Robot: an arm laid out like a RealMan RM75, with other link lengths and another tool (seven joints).
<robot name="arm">
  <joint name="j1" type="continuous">
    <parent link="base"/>
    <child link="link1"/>
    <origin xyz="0 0 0.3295" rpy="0 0 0"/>
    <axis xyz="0 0 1"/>
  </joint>
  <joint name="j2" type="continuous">
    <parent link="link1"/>
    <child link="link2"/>
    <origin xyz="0 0 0" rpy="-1.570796 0 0"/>
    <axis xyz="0 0 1"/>
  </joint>
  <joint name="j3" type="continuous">
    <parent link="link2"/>
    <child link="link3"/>
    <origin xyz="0 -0.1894 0" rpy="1.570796 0 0"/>
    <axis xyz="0 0 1"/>
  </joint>
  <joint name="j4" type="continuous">
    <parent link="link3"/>
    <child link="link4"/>
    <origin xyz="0 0 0" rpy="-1.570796 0 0"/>
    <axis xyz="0 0 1"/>
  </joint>
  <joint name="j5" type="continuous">
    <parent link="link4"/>
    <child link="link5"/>
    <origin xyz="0 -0.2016 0" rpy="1.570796 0 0"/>
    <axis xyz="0 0 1"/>
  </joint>
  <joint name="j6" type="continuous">
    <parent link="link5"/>
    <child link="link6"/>
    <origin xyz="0 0 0" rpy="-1.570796 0 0"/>
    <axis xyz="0 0 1"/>
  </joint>
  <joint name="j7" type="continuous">
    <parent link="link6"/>
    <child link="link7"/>
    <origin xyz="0 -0.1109 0" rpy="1.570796 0 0"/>
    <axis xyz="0 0 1"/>
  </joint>
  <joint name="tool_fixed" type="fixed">
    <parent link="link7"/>
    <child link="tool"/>
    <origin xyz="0.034 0.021 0.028" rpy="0 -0.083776 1.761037"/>
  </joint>
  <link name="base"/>
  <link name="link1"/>
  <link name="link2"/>
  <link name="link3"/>
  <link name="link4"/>
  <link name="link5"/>
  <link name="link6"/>
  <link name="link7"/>
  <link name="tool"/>
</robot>
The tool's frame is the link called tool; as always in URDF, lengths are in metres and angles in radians. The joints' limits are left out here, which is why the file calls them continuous.
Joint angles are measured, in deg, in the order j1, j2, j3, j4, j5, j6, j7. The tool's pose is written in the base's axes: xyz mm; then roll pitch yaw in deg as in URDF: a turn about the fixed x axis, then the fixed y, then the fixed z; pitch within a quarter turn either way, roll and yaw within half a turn. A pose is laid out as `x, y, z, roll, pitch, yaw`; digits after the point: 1 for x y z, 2 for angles.
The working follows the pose.
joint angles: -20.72 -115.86 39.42 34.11 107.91 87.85 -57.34
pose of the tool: -223.9, 249.3, 150.7, -152.15, 31.60, -75.88
Where each joint sits with the arm in this pose, in the base's axes (m; each line is computed from the numbers above, not from the rounded line before):
j1: 0.0000 0.0000 0.3295
j2: 0.0000 0.0000 0.3295
j3: -0.1594 0.0603 0.2469
j4: -0.1594 0.0603 0.2469
j5: -0.3101 0.1941 0.2527
j6: -0.3101 0.1941 0.2527
j7: -0.2706 0.2486 0.1646
the tool: -0.2239 0.2493 0.1507

